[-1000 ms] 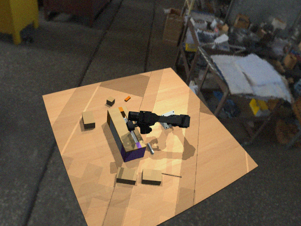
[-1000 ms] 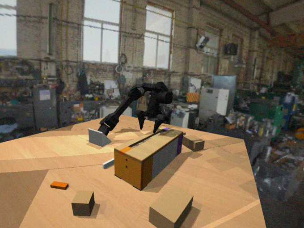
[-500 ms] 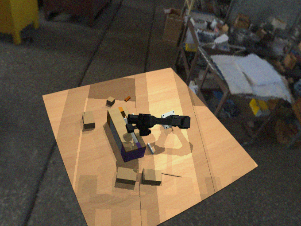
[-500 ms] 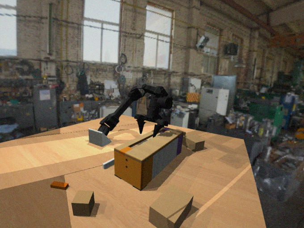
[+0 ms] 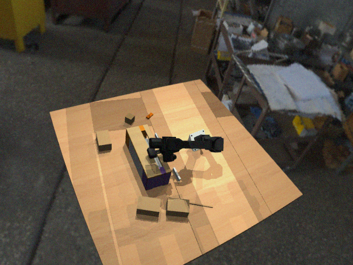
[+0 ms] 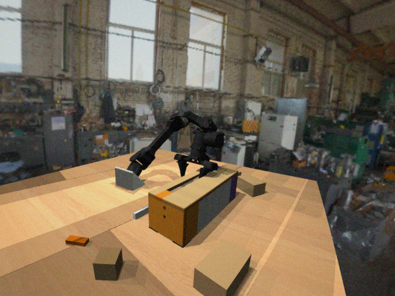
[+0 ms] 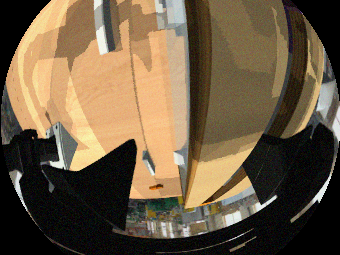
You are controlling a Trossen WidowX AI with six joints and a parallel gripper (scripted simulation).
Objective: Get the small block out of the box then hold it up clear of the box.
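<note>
My gripper tip is 4 cm short of the purple block and 4 cm to the left of it. Also, from my gripper tip: flat orange tile: 17 cm behind, 39 cm to the right, 8 cm below; long box: 3 cm ahead, 4 cm to the right, 3 cm below.
</note>
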